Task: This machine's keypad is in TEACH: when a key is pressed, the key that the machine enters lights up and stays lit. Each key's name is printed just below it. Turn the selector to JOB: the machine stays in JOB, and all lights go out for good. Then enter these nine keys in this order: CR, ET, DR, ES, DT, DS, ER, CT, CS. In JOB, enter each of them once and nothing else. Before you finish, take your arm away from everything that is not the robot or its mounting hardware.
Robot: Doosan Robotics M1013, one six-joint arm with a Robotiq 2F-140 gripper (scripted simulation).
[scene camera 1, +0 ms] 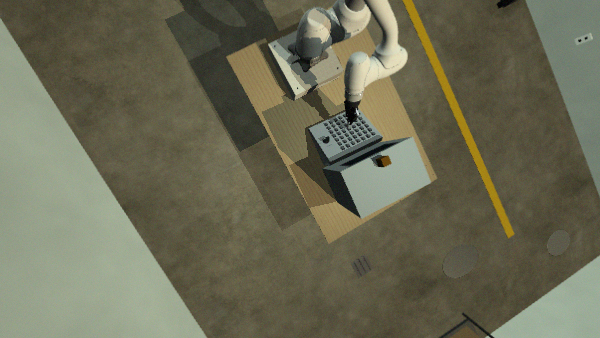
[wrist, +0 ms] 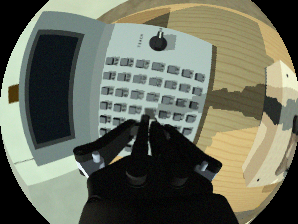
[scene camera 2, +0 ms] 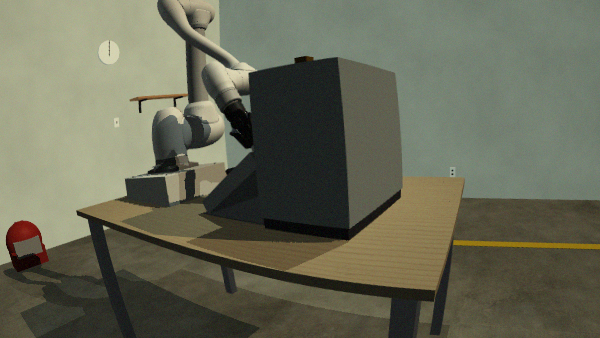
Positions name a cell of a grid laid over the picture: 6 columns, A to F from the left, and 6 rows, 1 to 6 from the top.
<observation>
In view: my gripper (scene camera 2: C3), a grey machine (scene camera 1: D4) and a sloped keypad (scene camera 1: D3).
My gripper also shows in the wrist view (wrist: C4). The grey machine shows as well in the wrist view (wrist: B3). The sloped keypad also shows in the wrist view (wrist: C2).
</observation>
